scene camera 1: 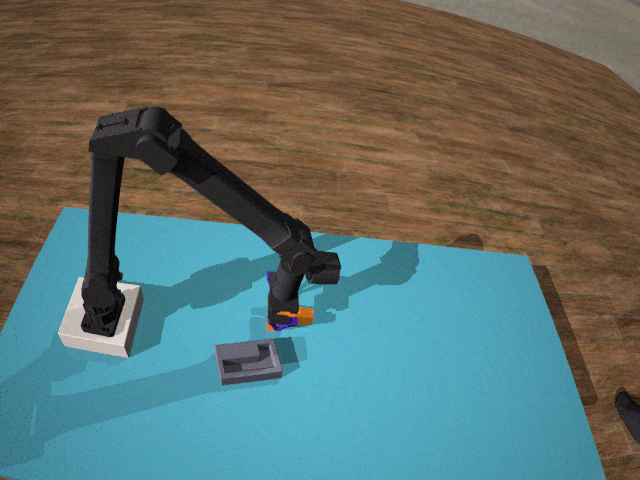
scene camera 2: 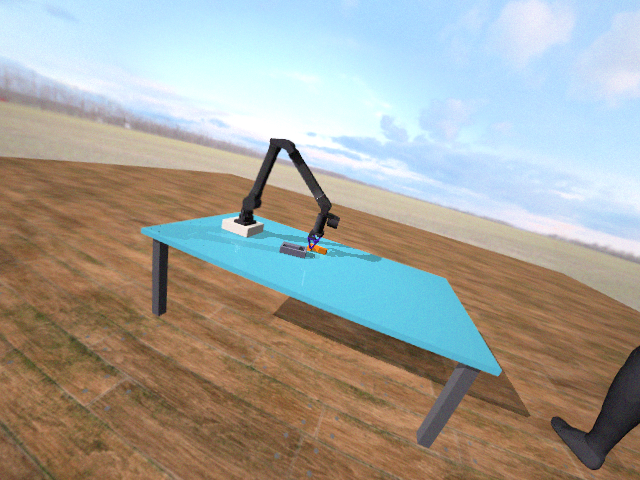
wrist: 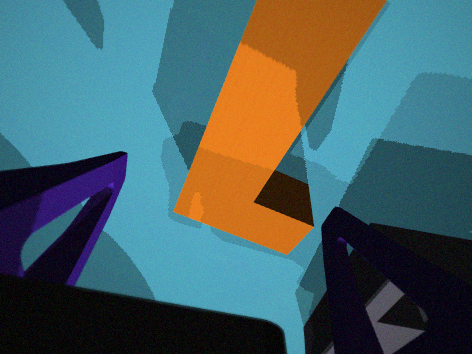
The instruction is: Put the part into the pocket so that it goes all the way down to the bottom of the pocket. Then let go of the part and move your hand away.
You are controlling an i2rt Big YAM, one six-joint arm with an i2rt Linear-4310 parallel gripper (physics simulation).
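Frame: origin at the arm's base, x ahead, y left, z up, level; metres.
Where they show: gripper, between the fingertips: [scene camera 1: 276, 312] [scene camera 2: 312, 245] [wrist: 233, 192]; arm's base, origin of its link: [scene camera 1: 104, 314] [scene camera 2: 245, 222].
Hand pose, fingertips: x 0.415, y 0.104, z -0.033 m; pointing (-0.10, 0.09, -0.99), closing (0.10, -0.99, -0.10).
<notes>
Things, the pixels of their top centre, and the offset from my fingertips. Level surfaces: height alone.
- orange L-shaped part, centre of its top: [wrist: 289, 146] [scene camera 1: 290, 315] [scene camera 2: 317, 247] dx +0.035, dy -0.008, dz +0.006 m
- grey block with the pocket, centre of its top: [wrist: 408, 351] [scene camera 1: 247, 357] [scene camera 2: 294, 246] dx -0.056, dy -0.145, dz +0.012 m
- blue table, height of its surface: dz -0.024 m
The orange L-shaped part [scene camera 1: 306, 315] [scene camera 2: 318, 250] [wrist: 250, 120] lies on the table. In the wrist view its long leg runs up past the top edge and its short foot points right. The grey block with the pocket [scene camera 1: 238, 352] [scene camera 2: 293, 251] lies beside it, nearer the front in scene camera 1; the pocket is an empty recess. My gripper [wrist: 233, 192] is open, low over the part's foot end, with one purple finger on each side and nothing held. In scene camera 1 the gripper hides the middle of the part.
The arm stands on a white base block [scene camera 1: 130, 322] [scene camera 2: 250, 230] at the left of the blue table [scene camera 1: 439, 361] [scene camera 2: 392, 304]. The grey block stands close to the right finger in the wrist view. A person's dark leg [scene camera 2: 617, 408] shows beyond the table's right end.
</notes>
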